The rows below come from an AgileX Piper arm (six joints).
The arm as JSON. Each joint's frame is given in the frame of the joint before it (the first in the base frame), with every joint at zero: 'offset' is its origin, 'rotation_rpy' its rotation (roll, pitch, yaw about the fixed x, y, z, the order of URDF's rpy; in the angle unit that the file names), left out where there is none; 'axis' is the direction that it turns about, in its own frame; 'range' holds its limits. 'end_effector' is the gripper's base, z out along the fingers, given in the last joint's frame.
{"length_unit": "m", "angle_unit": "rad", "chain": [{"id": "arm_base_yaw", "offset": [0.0, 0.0, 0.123], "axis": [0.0, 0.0, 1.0], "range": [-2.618, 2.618]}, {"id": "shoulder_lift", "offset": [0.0, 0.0, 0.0], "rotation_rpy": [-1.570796, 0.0, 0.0], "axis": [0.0, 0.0, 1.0], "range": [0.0, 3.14]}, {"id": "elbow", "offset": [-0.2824, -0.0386, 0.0], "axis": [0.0, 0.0, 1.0], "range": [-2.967, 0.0]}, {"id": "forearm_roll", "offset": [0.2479, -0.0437, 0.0], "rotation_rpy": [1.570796, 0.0, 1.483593], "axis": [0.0, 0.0, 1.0], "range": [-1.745, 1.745]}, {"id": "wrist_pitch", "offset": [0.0, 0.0, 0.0], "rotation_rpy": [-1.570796, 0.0, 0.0], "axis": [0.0, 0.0, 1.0], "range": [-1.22, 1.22]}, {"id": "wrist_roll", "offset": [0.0, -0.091, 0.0], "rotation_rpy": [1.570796, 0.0, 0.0], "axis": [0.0, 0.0, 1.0], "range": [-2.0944, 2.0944]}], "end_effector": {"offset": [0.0, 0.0, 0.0]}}
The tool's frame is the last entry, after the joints.
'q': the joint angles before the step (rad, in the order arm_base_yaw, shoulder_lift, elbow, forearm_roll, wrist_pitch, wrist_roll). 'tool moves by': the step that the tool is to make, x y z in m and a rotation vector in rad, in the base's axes. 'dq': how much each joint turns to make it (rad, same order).
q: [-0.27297 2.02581 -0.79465 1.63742 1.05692 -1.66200]
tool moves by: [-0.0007 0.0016 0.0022 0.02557 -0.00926 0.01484]
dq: [0.00000 0.00004 -0.00001 -0.00227 0.03090 -0.00003]
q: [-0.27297 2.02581 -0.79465 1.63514 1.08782 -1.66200]
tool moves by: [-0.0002 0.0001 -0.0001 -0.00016 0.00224 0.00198]
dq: [0.00009 0.00001 -0.00008 -0.00318 -0.00005 0.00247]
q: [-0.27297 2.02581 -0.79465 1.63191 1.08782 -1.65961]
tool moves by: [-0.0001 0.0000 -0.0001 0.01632 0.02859 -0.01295]
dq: [-0.00012 0.00020 -0.00010 -0.00173 0.00006 0.03601]
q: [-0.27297 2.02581 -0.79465 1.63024 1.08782 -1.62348]
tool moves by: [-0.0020 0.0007 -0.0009 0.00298 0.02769 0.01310]
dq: [0.00011 -0.00023 0.00019 -0.02817 -0.00005 0.03110]
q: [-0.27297 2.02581 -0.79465 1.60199 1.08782 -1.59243]
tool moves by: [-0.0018 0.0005 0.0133 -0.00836 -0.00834 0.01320]
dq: [-0.00015 -0.04815 0.00009 -0.03436 0.00007 0.04265]
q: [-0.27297 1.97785 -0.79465 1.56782 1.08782 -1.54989]
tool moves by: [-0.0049 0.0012 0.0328 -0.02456 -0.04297 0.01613]
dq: [-0.00008 -0.11764 -0.00018 -0.05675 0.00005 0.07887]
